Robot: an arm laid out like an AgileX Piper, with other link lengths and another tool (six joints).
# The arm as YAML. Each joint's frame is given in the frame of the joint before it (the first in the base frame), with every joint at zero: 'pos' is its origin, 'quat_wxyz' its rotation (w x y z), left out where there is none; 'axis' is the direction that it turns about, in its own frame. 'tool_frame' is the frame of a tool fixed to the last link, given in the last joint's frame.
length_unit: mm
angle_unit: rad
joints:
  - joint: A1
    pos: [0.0, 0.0, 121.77]
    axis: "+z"
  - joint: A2
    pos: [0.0, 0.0, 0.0]
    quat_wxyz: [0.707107, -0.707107, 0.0, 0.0]
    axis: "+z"
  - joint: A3
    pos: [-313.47, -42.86, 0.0]
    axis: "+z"
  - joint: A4
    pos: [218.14, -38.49, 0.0]
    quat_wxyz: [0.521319, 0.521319, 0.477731, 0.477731]
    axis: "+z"
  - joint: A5
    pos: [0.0, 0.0, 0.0]
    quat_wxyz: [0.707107, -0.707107, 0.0, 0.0]
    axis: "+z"
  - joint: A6
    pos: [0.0, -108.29, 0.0]
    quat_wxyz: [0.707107, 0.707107, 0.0, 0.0]
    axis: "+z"
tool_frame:
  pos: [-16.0, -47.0, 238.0]
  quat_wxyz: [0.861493, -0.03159, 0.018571, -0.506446]
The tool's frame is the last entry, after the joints.
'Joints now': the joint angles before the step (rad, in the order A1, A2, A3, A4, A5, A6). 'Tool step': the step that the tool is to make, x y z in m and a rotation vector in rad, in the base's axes. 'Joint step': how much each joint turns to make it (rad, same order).
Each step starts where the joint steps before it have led.
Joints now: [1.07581 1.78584 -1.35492 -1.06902 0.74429 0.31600]
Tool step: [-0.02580 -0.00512 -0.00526 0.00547 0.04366 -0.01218]
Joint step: [0.05267 -0.03981 0.02406 0.06273 0.05650 -0.00311]
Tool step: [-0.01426 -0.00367 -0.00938 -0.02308 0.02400 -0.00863]
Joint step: [0.03555 -0.00562 0.01043 0.02717 0.04591 -0.00167]
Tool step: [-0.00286 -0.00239 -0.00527 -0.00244 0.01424 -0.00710]
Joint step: [0.00276 0.00000 0.00421 0.01470 0.00646 -0.00001]
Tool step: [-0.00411 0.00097 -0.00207 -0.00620 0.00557 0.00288]
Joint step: [0.01022 0.00001 0.00001 0.00758 0.00944 -0.00395]
